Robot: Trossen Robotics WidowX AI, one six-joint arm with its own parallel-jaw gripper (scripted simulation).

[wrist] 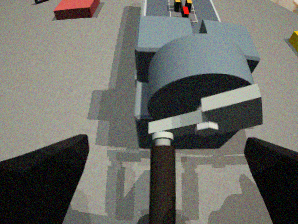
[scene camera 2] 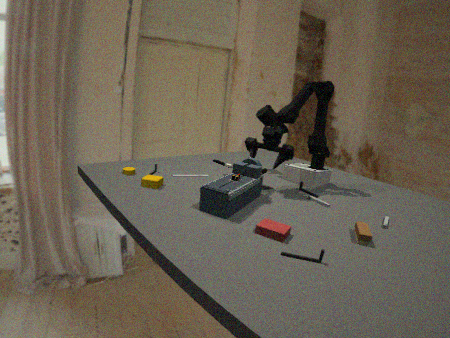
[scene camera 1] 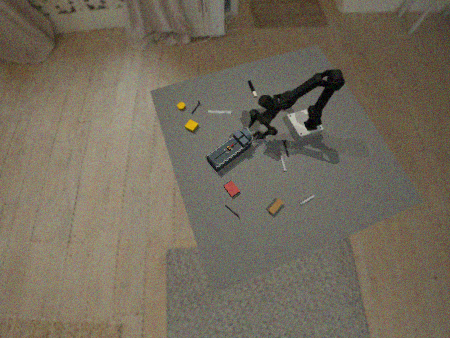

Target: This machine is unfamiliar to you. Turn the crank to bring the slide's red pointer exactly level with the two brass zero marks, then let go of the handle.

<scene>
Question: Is my gripper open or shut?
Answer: Open.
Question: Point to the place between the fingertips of my gripper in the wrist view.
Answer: At 170, 145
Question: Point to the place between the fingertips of my gripper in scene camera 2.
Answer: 261, 165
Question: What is my gripper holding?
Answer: Nothing.
</scene>
